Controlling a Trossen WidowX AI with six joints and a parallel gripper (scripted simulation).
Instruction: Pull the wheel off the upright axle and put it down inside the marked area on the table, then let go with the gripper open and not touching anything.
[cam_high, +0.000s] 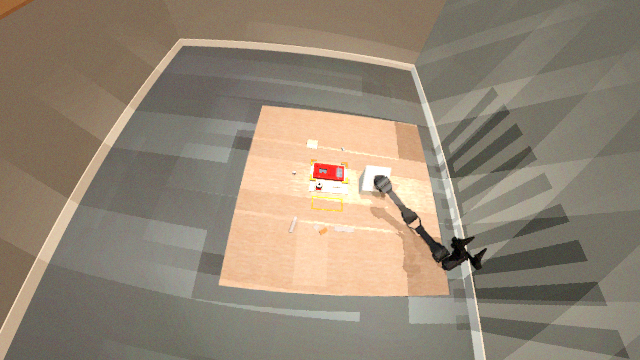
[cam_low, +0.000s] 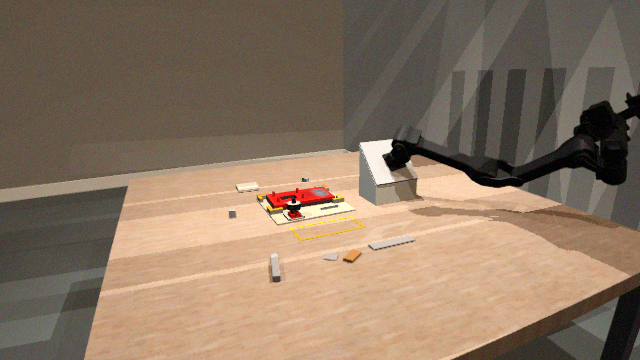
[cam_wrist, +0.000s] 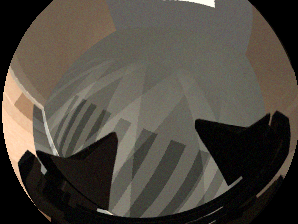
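My gripper tip is 740 mm short of the black wheel, 470 mm to the left of it and 300 mm above it. Round my gripper tip: grey bar 900 mm ahead, 230 mm to the right, 330 mm below; grey cube 890 mm ahead, 570 mm to the right, 320 mm below; orange piece 720 mm ahead, 190 mm to the right, 330 mm below.
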